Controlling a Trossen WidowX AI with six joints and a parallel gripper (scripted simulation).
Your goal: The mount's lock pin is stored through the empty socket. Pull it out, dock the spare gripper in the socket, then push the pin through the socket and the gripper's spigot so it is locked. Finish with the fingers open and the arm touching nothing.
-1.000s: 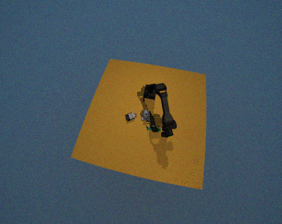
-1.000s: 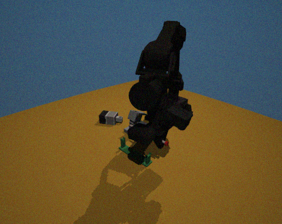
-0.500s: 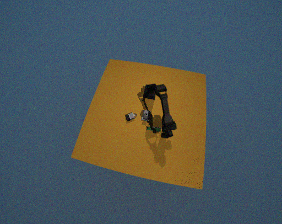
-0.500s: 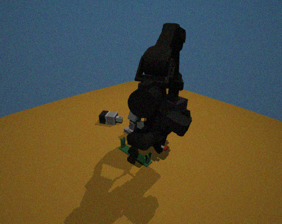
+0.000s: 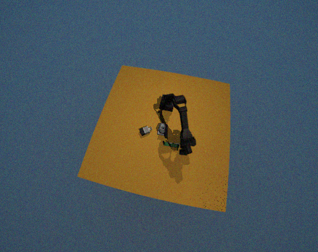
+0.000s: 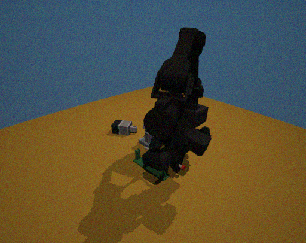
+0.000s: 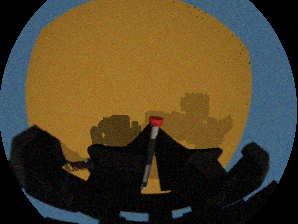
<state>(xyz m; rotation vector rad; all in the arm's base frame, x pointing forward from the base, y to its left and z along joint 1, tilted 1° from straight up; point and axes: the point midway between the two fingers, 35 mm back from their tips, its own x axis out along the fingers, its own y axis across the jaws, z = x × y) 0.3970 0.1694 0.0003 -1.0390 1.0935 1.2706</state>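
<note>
Now: gripper tip 100 mm to the left of the green mount, 30 mm above it and 10 mm past it. Round my gripper tip: grey mount: 200 mm to the right, 130 mm behind; spare gripper: 350 mm to the right, 110 mm behind, 30 mm below.
</note>
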